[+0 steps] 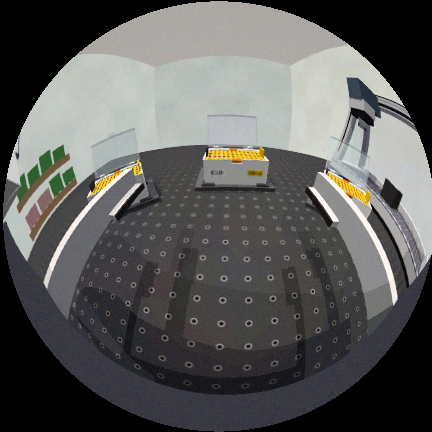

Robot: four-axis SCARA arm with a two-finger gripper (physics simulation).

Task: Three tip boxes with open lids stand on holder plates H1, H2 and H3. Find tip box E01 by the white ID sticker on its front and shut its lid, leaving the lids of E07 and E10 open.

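Places are measured from the arm's base along level axes (x up, y right, z ahead), in metres.
Where they show: gripper, fingertip midpoint: (223,172).
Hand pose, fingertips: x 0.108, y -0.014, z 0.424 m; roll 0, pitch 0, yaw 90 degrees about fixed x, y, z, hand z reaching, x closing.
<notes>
Things, the pixels of their top centre, and the offset from my fingertips. Level surfaces: height alone.
- dark holder plate, top centre: (233,175) dx -0.088, dy +0.016, dz +0.191 m
- third tip box, top centre: (349,179) dx -0.021, dy +0.244, dz +0.094 m
- dark perforated table top, surface height: dx -0.096 m
A white tip box (235,171) with yellow racks stands on a dark holder plate (235,189) straight ahead. Its front sticker reads E10, and its clear lid (232,131) stands open. A second tip box (114,182) is at the left, its lid (116,148) upright, partly behind the left finger. A third tip box (349,191) is at the right, its lid (350,157) upright, partly behind the right finger. No ID can be read on these two. My gripper (223,172) is open and empty, its fingers wide apart, in front of the E10 box.
The dark perforated table top (235,285) spreads below the fingers. Shelves (54,171) with green and pink items hang on the left wall. A dark blue and grey machine (363,100) stands at the upper right, with a long rail-like structure (407,220) at the right edge.
</notes>
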